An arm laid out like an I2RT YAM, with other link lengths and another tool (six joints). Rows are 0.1 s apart.
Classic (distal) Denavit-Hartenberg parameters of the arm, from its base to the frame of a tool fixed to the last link. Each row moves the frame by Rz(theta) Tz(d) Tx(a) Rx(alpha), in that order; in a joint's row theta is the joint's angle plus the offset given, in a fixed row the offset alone. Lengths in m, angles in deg.
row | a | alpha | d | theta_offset
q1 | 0.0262 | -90 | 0.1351 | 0
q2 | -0.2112 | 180 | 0 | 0
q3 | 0.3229 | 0 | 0 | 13.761
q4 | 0.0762 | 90 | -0.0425 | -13.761
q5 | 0 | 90 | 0.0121 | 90
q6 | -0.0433 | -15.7 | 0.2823 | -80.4
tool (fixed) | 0 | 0 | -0.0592 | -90
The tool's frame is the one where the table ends.
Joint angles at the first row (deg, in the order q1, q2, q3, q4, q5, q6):
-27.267, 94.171, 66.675, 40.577, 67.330, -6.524
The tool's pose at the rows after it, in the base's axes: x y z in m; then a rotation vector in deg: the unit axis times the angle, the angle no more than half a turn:
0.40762, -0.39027, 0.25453, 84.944, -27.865, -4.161
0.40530, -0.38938, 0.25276, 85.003, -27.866, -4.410
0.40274, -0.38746, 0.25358, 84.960, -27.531, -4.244
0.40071, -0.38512, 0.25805, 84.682, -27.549, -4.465
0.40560, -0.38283, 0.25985, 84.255, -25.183, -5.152
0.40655, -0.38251, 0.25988, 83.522, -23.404, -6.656
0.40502, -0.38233, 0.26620, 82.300, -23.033, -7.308
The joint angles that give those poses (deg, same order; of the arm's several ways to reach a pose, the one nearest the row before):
-27.375, 94.258, 66.674, 40.251, 67.768, -6.548
-27.376, 93.822, 66.019, 40.294, 67.920, -6.547
-27.375, 92.684, 64.883, 40.423, 67.593, -6.764
-27.157, 92.007, 64.641, 40.819, 67.943, -7.705
-26.764, 92.359, 64.774, 42.175, 67.112, -10.722
-26.610, 93.056, 64.772, 44.514, 66.894, -14.394
-26.545, 93.361, 64.728, 47.901, 66.915, -17.956

